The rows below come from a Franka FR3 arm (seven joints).
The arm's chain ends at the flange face. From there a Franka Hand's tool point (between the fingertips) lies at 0.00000 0.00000 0.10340 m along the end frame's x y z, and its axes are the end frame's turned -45 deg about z.
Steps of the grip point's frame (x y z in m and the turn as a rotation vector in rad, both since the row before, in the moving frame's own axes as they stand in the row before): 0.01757, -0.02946, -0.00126, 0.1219, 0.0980, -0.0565; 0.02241, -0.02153, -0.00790, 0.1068, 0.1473, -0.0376; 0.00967, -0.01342, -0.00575, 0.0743, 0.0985, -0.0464; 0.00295, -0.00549, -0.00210, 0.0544, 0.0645, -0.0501
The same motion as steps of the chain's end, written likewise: -0.00621, -0.01730, 0.00000, 0.1555, -0.0169, -0.0565; -0.00197, -0.01254, -0.00619, 0.1797, 0.0286, -0.0376; -0.00412, -0.00369, -0.00496, 0.1222, 0.0171, -0.0464; -0.00232, 0.00273, -0.00173, 0.0841, 0.0071, -0.0501
